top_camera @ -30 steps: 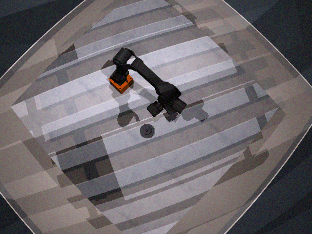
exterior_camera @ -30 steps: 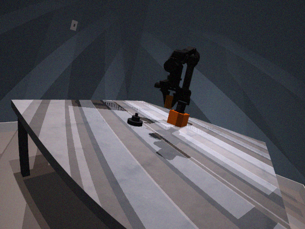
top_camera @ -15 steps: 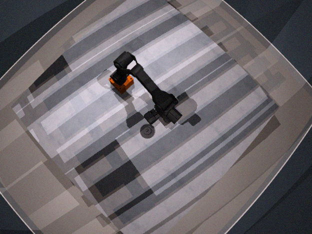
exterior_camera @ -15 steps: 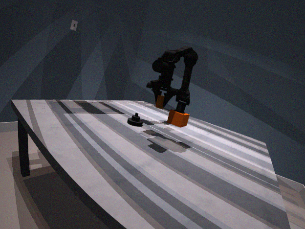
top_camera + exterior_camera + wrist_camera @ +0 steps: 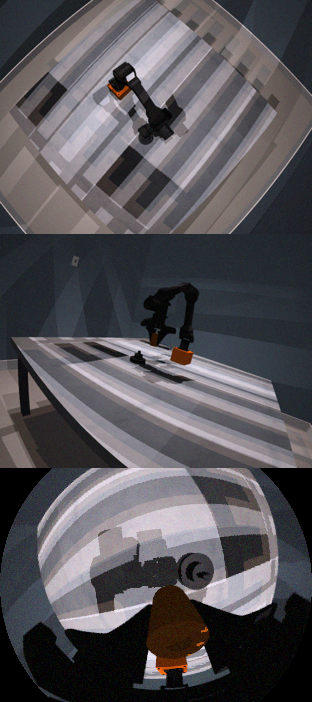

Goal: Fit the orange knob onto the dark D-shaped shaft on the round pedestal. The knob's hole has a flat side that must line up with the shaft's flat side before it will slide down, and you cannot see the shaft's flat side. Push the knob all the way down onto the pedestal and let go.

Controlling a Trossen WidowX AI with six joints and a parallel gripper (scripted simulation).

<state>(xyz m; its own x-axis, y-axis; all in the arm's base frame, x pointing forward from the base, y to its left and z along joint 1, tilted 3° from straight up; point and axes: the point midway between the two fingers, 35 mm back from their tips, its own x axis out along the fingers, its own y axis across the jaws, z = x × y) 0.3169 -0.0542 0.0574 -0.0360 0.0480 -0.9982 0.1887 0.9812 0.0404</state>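
The dark round pedestal is 8 cm to the right of my gripper tip and 9 cm below it. The rest, counted from my gripper tip: orange knob 2 cm above.
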